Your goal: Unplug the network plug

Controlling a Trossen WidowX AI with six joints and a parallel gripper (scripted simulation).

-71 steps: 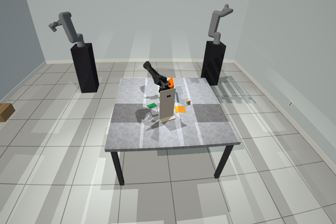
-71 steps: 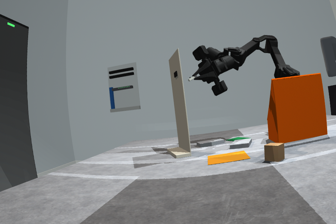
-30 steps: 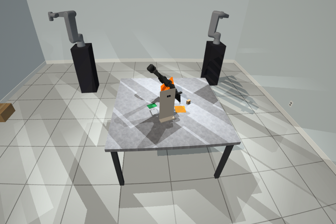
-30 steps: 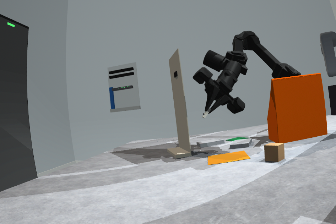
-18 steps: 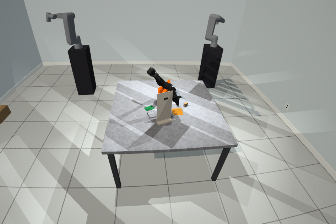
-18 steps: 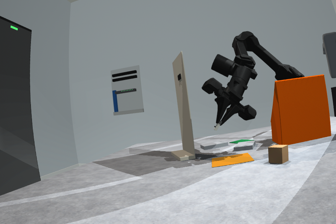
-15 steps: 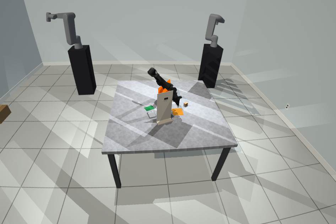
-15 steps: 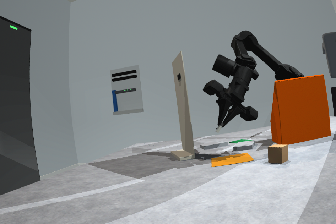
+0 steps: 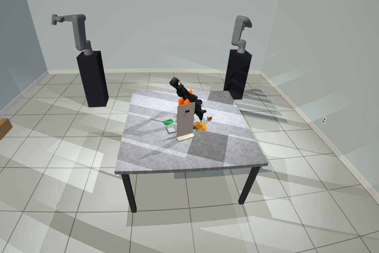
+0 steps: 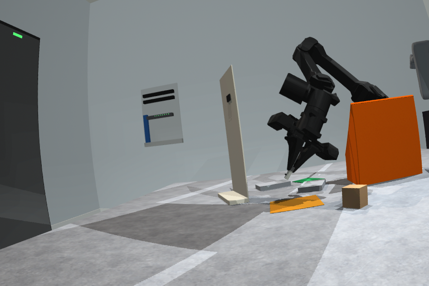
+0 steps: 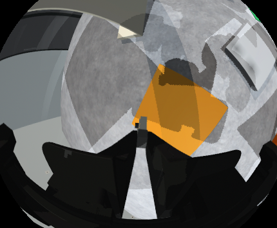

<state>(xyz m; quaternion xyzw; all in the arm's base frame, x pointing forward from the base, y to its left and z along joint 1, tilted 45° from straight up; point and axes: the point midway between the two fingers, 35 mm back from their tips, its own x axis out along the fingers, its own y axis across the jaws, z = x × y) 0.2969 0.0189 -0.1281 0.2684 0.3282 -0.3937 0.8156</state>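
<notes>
The orange marked square lies 80 mm below my gripper tip and 10 mm behind it. The rest, counted from my gripper tip: beige panel (180 mm to the right, 140 mm ahead, 90 mm above); grey network plug (right at my gripper tip); brown cube (120 mm to the left, 110 mm behind, 60 mm below).
</notes>
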